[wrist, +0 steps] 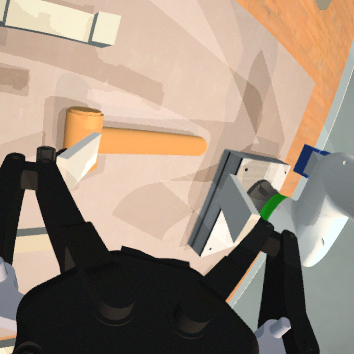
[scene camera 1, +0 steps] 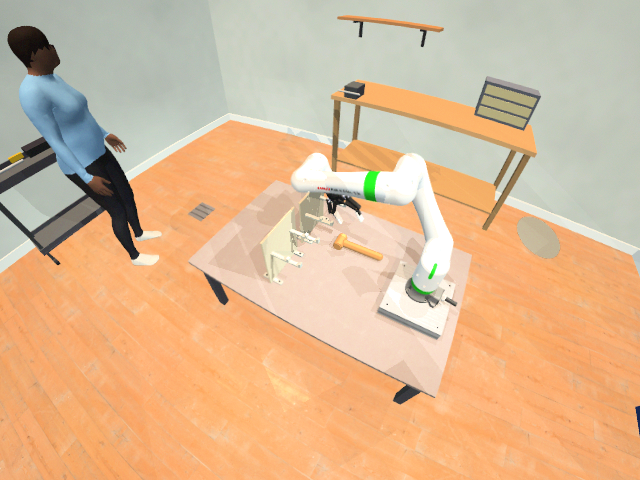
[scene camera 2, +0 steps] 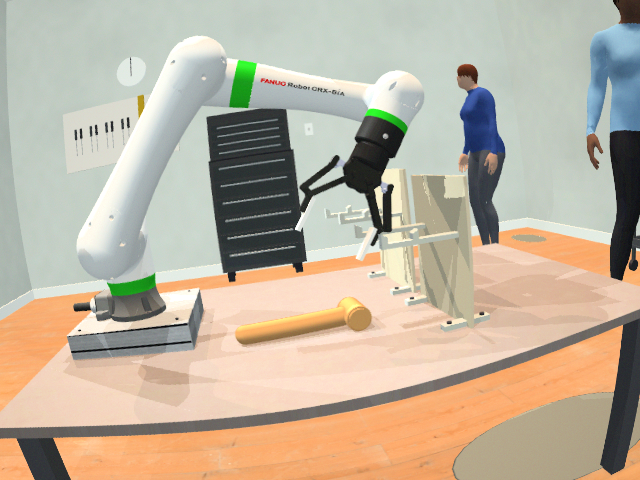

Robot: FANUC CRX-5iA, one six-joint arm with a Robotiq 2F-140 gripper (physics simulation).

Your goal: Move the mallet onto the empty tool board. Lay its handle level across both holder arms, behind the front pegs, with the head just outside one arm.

The gripper is open, holding nothing. Also in view: an orange mallet.
The gripper is seen too in the wrist view.
